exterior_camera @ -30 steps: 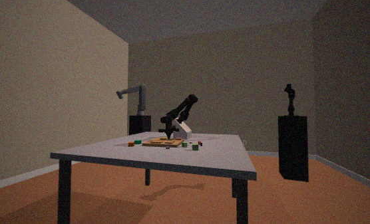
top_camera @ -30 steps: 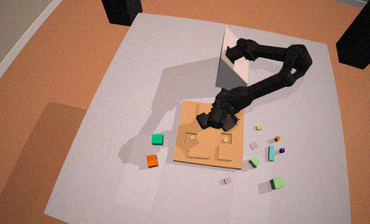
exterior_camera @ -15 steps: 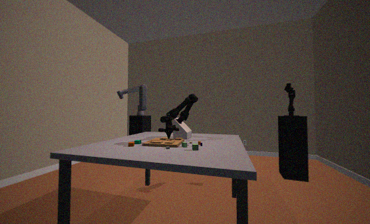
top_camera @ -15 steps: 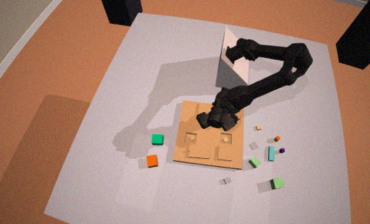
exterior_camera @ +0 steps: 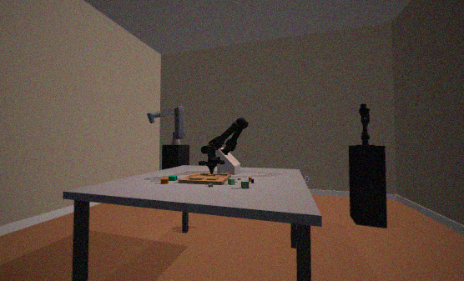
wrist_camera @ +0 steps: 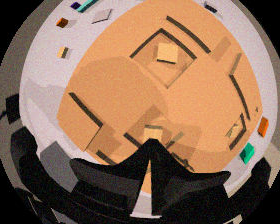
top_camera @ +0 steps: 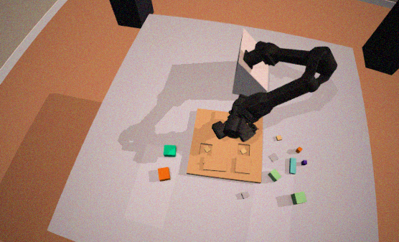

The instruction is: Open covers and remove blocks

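Now: gripper tip 5 cm short of the tan puzzle board, 1 cm to the right of it and 1 cm above it. The rest, counted from my gripper tip: teal bar (7 cm ahead, 28 cm to the left, 3 cm below); then tiny orange cube (29 cm to the left, 2 cm below); then green block (15 cm ahead, 23 cm to the right, 2 cm below).
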